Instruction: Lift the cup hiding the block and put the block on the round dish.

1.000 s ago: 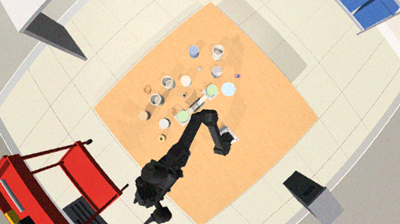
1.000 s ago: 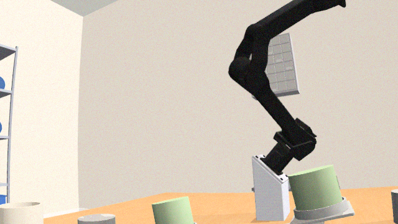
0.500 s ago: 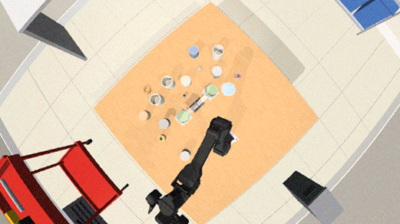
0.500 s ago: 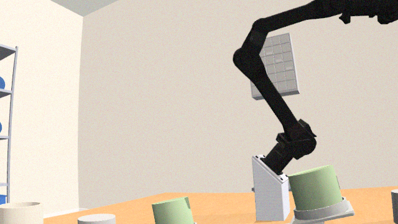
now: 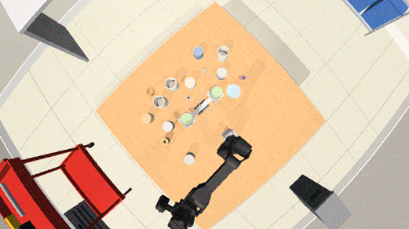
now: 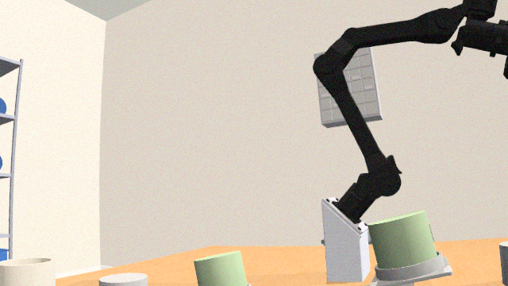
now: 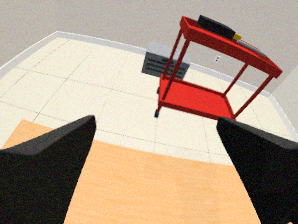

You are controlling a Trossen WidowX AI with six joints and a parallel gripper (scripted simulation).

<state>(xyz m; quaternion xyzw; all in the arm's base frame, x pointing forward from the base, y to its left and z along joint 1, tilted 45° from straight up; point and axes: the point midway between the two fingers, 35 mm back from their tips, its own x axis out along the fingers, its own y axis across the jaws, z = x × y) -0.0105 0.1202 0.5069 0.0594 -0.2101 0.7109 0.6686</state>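
Now: gripper tip 320 mm short of the green cup, 610 mm to the left of it and 330 mm above it. The rest, counted from my gripper tip: grey block 320 mm ahead, 590 mm to the right, 350 mm below; then pale blue round dish 250 mm ahead, 710 mm to the right, 390 mm below; then balance 310 mm ahead, 460 mm to the right, 350 mm below.
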